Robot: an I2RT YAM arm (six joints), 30 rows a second.
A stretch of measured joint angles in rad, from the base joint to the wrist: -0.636, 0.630, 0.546, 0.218, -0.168, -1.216; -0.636, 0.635, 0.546, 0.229, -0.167, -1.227; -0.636, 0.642, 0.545, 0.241, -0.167, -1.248; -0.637, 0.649, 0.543, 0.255, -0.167, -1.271; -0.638, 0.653, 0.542, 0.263, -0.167, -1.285; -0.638, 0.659, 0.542, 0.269, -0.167, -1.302; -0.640, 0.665, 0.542, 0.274, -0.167, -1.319; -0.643, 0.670, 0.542, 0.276, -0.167, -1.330; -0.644, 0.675, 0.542, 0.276, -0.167, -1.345; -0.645, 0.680, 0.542, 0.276, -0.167, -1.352; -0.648, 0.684, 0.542, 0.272, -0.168, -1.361; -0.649, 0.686, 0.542, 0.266, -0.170, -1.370; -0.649, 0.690, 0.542, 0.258, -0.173, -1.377; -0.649, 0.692, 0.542, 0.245, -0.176, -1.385; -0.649, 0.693, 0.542, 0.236, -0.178, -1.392; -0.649, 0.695, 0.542, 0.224, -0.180, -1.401; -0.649, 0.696, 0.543, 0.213, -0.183, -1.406; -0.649, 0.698, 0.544, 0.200, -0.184, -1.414
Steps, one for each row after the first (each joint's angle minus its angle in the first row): 0.000, 0.005, 0.000, 0.011, 0.001, -0.011; 0.000, 0.012, -0.001, 0.023, 0.001, -0.032; -0.001, 0.019, -0.003, 0.037, 0.001, -0.055; -0.002, 0.023, -0.004, 0.045, 0.001, -0.069; -0.002, 0.029, -0.004, 0.051, 0.001, -0.086; -0.004, 0.035, -0.004, 0.056, 0.001, -0.103; -0.007, 0.040, -0.004, 0.058, 0.001, -0.114; -0.008, 0.045, -0.004, 0.058, 0.001, -0.129; -0.009, 0.050, -0.004, 0.058, 0.001, -0.136; -0.012, 0.054, -0.004, 0.054, 0.000, -0.145; -0.013, 0.056, -0.004, 0.048, -0.002, -0.154; -0.013, 0.060, -0.004, 0.040, -0.005, -0.161; -0.013, 0.062, -0.004, 0.027, -0.008, -0.169; -0.013, 0.063, -0.004, 0.018, -0.010, -0.176; -0.013, 0.065, -0.004, 0.006, -0.012, -0.185; -0.013, 0.066, -0.003, -0.005, -0.015, -0.190; -0.013, 0.068, -0.002, -0.018, -0.016, -0.198
